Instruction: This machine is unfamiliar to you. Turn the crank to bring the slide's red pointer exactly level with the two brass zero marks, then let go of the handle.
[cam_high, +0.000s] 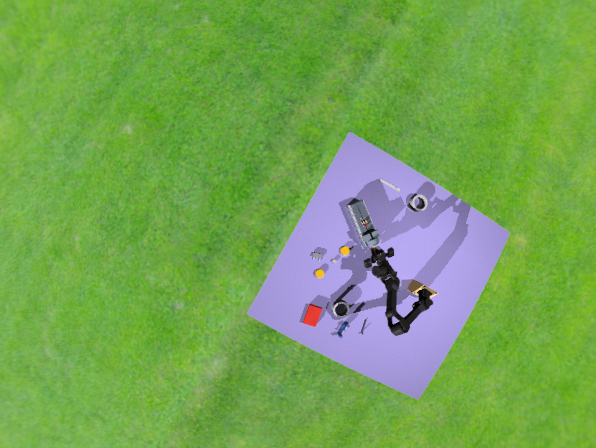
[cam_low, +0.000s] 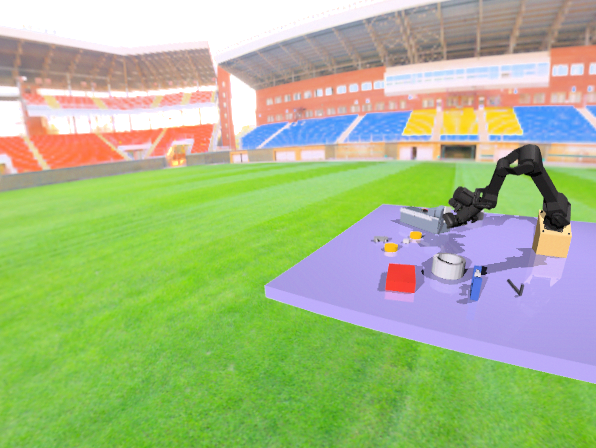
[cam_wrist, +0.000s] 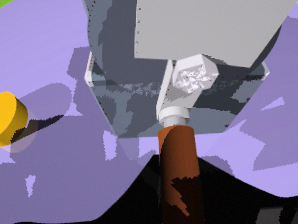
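Right now my gripper tip is 2 cm past the brown crank handle, 1 cm to the right of it and 3 cm below it. Round my gripper tip: red pointer: 12 cm ahead, 8 cm to the right, 5 cm above; white bar: 11 cm ahead, 39 cm to the right, 3 cm below; small grey bracket: 24 cm ahead, 23 cm to the left, 3 cm below.
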